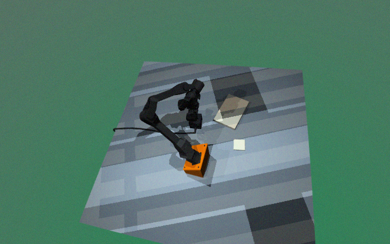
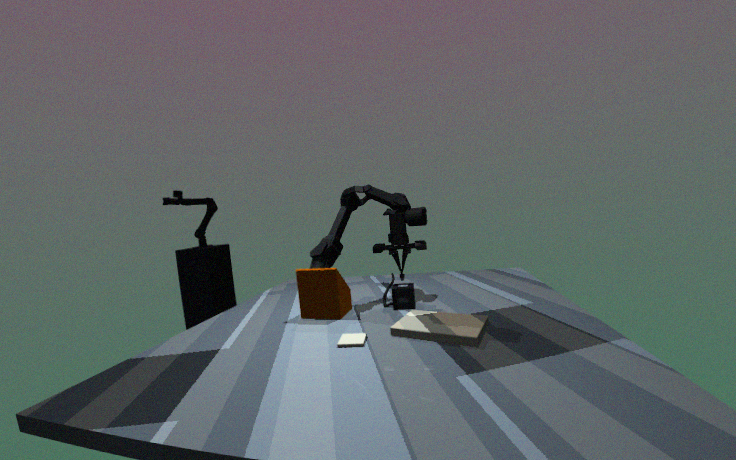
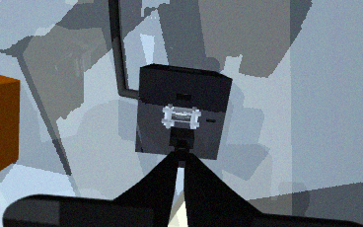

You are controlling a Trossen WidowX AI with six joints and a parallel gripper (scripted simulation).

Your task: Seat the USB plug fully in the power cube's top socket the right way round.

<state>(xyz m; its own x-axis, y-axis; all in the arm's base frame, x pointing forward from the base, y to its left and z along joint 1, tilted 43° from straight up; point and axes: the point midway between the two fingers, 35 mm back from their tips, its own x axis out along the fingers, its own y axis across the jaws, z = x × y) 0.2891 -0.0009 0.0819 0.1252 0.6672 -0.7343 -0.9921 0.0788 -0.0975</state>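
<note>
Right now the dark USB plug is 20 mm below my gripper tip. The rest, counted from my gripper tip: flat cream slab 230 mm to the right, 120 mm below, 110 mm ahead; small cream tile 290 mm to the right, 130 mm below, 130 mm behind.
</note>
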